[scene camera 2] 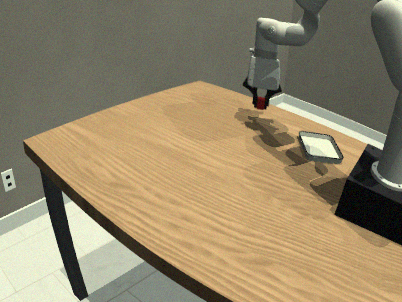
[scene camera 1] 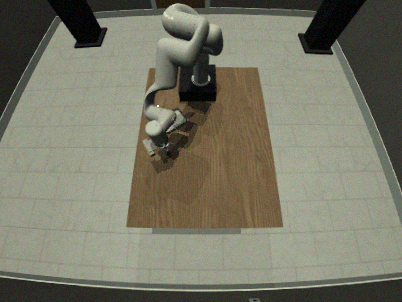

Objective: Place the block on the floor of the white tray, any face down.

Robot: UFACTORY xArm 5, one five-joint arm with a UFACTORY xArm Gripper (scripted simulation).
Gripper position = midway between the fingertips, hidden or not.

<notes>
In view: my gripper [scene camera 2: 260,107] and a white tray [scene camera 2: 319,145].
</notes>
